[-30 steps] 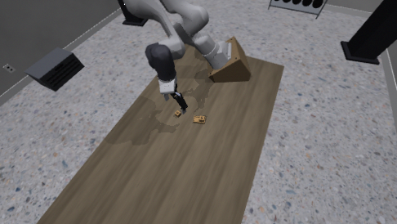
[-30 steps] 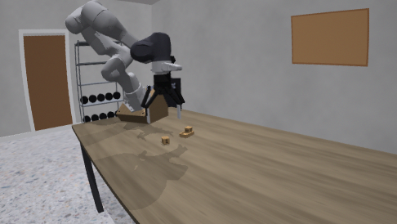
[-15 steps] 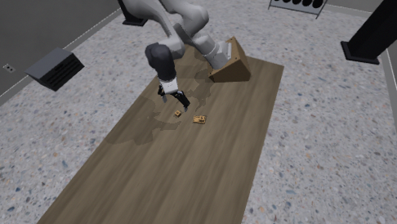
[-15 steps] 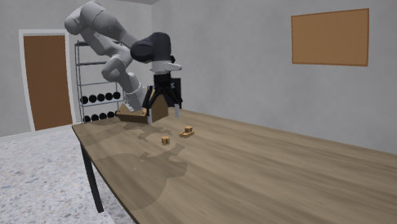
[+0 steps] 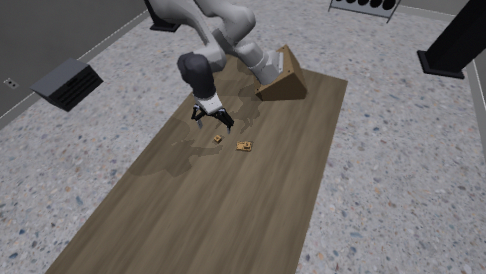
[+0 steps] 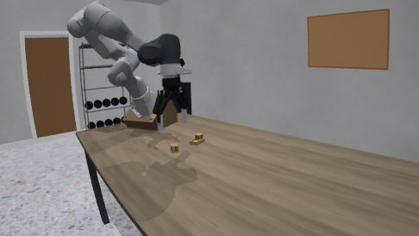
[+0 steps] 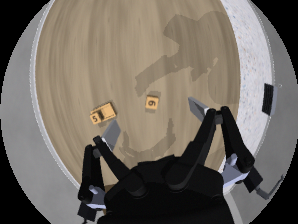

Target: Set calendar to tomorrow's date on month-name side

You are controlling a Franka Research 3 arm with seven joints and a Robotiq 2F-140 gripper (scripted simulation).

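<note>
Now: hand 110 mm above the cube. From my hand the other things lie so: tray: 150 mm to the left, 110 mm below.
</note>
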